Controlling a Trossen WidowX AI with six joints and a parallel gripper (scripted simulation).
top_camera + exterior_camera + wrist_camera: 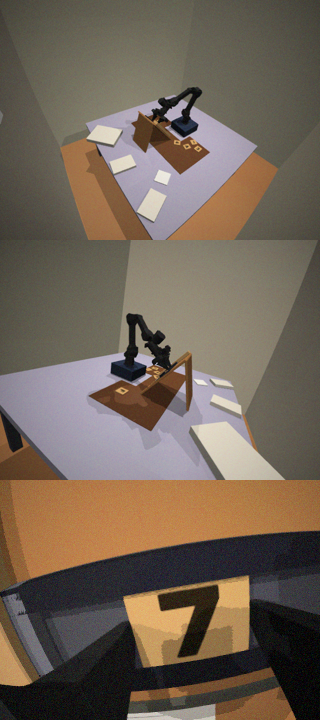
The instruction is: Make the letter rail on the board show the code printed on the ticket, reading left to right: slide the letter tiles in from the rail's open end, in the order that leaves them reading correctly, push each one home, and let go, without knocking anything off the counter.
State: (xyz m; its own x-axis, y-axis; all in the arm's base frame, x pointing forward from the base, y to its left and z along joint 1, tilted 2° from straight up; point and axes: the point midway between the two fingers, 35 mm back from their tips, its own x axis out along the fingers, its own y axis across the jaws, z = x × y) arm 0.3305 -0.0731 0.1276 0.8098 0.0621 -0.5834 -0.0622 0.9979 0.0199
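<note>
My gripper tip is 80 mm above the white ticket, 60 mm past it and 30 mm to the right of it. Round my gripper tip: tan tile marked 7 (right at my gripper tip); white card (400 mm to the left, 190 mm ahead, 180 mm below); brown mat (180 mm below, 160 mm behind, 70 mm to the left).
</note>
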